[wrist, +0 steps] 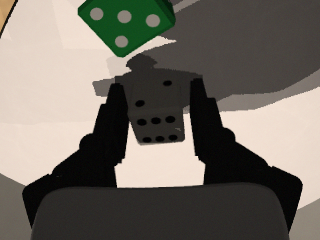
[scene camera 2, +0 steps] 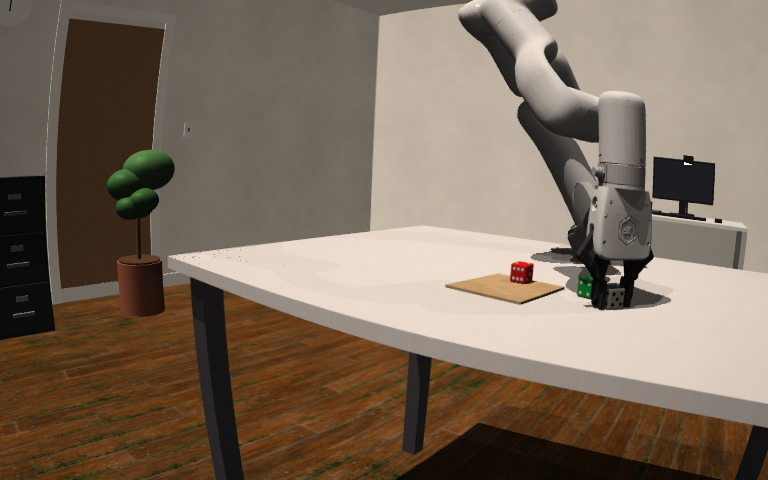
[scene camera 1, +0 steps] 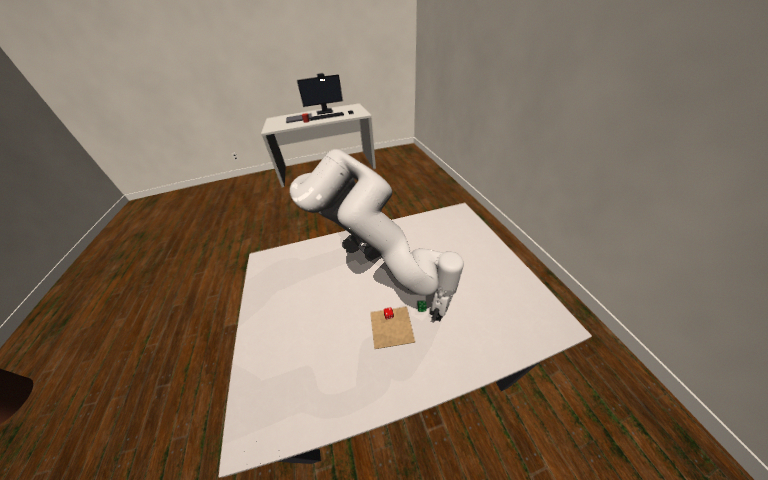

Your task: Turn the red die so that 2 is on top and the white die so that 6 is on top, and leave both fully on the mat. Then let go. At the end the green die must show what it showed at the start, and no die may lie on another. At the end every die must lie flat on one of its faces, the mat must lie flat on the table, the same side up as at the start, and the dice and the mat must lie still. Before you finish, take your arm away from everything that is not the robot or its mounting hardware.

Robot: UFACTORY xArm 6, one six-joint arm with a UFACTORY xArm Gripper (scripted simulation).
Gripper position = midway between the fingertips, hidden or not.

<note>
I see my gripper (scene camera 2: 610,305) and a tan mat (scene camera 2: 498,286).
The tan mat also shows in scene camera 1 (scene camera 1: 396,331). My gripper is seen too in the wrist view (wrist: 158,97).
</note>
